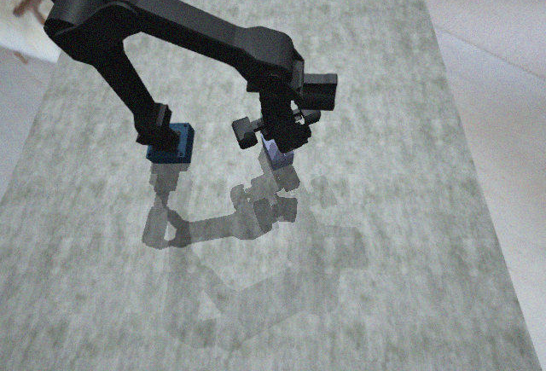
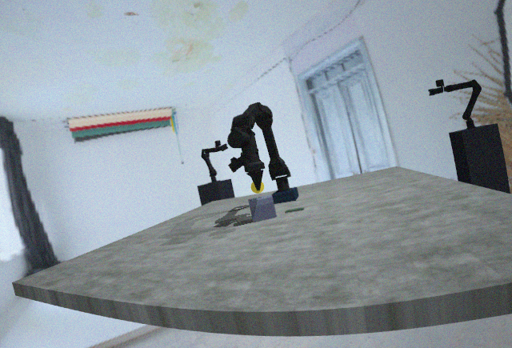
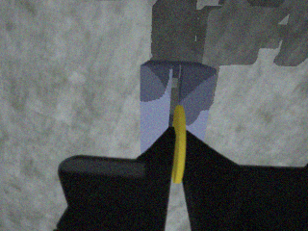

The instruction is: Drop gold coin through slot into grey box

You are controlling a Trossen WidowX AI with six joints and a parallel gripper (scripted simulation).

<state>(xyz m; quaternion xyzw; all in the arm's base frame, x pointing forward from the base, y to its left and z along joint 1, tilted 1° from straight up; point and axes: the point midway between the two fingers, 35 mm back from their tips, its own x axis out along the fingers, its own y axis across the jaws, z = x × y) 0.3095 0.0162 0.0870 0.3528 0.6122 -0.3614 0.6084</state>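
The gold coin is 10 mm above my gripper tip.
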